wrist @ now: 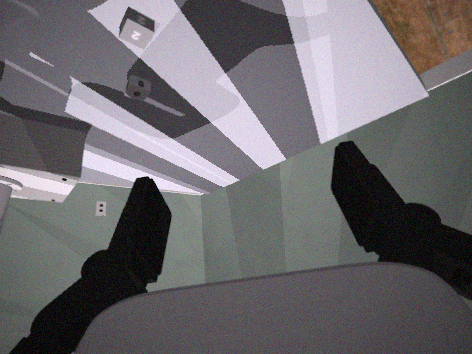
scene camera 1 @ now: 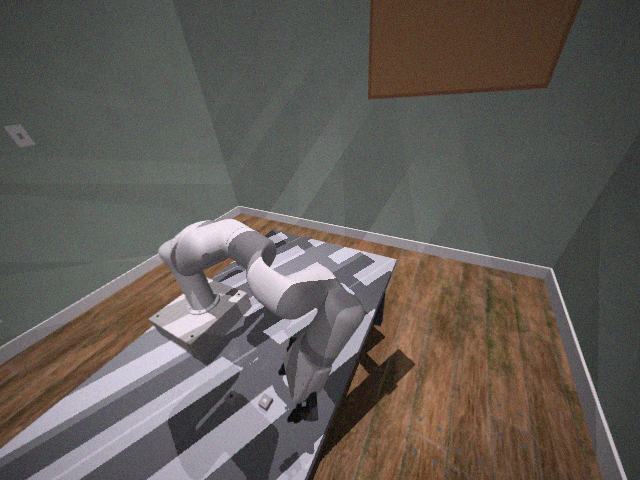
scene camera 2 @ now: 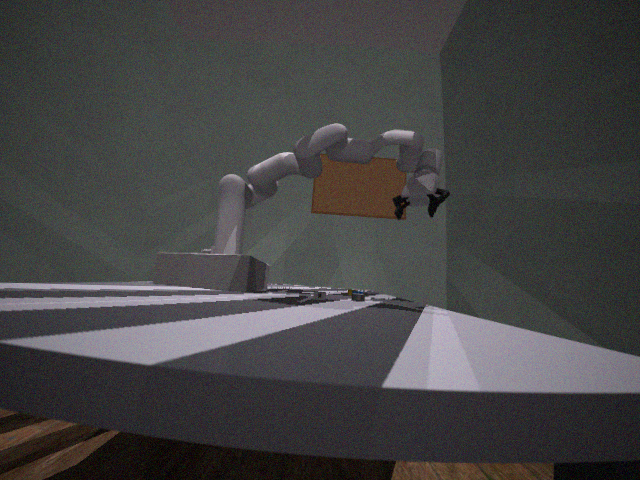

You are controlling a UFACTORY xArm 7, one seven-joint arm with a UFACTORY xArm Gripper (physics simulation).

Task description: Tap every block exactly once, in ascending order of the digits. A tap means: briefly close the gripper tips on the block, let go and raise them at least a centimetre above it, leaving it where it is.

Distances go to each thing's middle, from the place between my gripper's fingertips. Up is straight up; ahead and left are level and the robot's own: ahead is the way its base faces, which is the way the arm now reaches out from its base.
The block [wrist: 136, 29] lies 14 cm behind my hand, 3 cm to the left of it and 24 cm below it.
